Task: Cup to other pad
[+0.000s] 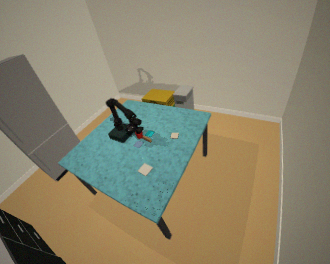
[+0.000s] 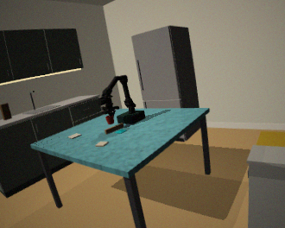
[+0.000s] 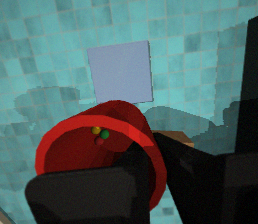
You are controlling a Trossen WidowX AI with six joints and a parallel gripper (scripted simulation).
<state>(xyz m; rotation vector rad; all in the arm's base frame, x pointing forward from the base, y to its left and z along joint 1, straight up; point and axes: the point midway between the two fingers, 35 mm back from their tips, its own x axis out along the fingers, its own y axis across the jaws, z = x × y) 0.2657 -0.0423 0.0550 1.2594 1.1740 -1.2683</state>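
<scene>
Right now the cyan pad is 120 mm to the left of my gripper tip, 110 mm below it and 60 mm ahead of it. Round my gripper tip: lavender pad 110 mm below, 50 mm to the right, 20 mm ahead; then red cup 30 mm ahead; then wooden bar 90 mm below, 40 mm to the left, 40 mm ahead.
</scene>
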